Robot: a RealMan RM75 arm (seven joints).
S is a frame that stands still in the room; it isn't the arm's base.
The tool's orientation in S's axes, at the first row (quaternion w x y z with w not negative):
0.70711, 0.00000, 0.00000, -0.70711
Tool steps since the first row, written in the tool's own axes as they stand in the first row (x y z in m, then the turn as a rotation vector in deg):
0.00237, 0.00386, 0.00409, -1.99, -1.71, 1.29
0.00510, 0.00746, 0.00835, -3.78, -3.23, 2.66
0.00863, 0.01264, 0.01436, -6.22, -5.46, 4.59
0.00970, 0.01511, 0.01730, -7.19, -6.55, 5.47
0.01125, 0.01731, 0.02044, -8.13, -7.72, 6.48
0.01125, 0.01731, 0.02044, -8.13, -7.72, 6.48
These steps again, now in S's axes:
0.00386, -0.00237, 0.00409, -1.71, 1.99, 1.29
0.00746, -0.00510, 0.00835, -3.23, 3.78, 2.66
0.01264, -0.00863, 0.01436, -5.46, 6.22, 4.59
0.01511, -0.00970, 0.01730, -6.55, 7.19, 5.47
0.01731, -0.01125, 0.02044, -7.72, 8.13, 6.48
0.01731, -0.01125, 0.02044, -7.72, 8.13, 6.48

